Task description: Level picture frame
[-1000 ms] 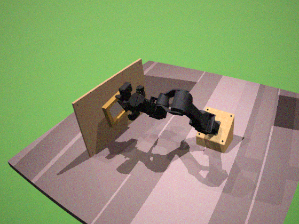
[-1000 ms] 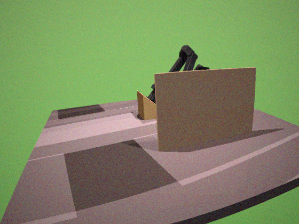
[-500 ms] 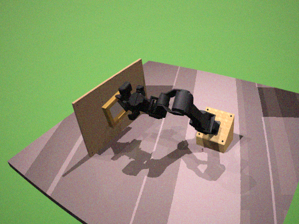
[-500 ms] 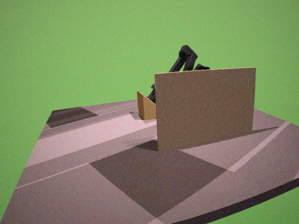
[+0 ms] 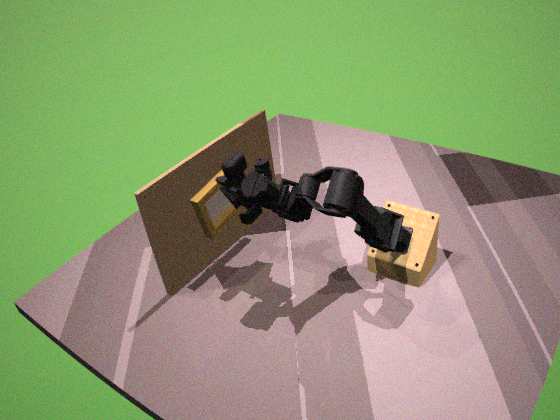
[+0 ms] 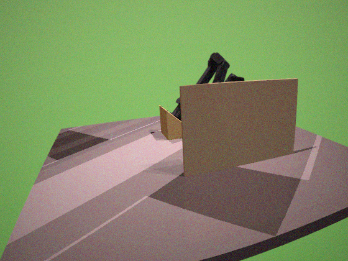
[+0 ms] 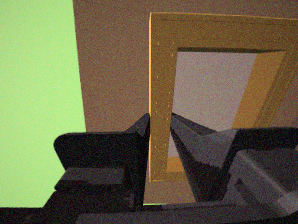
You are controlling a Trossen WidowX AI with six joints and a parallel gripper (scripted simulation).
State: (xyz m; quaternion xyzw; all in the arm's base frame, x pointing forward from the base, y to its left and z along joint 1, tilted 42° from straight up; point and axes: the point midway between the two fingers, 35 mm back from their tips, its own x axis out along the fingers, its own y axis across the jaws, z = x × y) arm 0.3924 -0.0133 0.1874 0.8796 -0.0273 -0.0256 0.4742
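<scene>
Now: the picture frame 50 mm below my gripper tip and 10 mm ahead of it. Round my gripper tip: tan wall panel: 60 mm below, 20 mm ahead, 10 mm to the right.
</scene>
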